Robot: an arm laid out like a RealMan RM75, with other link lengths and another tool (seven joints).
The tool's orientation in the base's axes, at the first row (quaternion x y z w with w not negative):
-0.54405, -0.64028, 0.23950, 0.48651
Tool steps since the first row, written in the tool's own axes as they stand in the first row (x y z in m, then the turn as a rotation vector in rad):
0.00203, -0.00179, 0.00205, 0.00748, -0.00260, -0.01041
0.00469, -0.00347, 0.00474, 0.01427, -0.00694, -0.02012
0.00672, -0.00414, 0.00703, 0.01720, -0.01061, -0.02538
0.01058, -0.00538, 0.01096, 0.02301, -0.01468, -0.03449
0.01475, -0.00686, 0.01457, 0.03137, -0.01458, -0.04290
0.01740, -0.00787, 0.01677, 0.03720, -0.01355, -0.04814
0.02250, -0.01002, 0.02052, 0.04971, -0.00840, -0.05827
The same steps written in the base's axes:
-0.00251, 0.00182, 0.00139, 0.00848, 0.00387, 0.00917
-0.00549, 0.00440, 0.00265, 0.01549, 0.00675, 0.01926
-0.00769, 0.00660, 0.00300, 0.01863, 0.00723, 0.02556
-0.01149, 0.01070, 0.00382, 0.02517, 0.00941, 0.03482
-0.01509, 0.01495, 0.00508, 0.03320, 0.01534, 0.04123
-0.01733, 0.01760, 0.00598, 0.03869, 0.01989, 0.04464
-0.02131, 0.02255, 0.00808, 0.05084, 0.03078, 0.04904

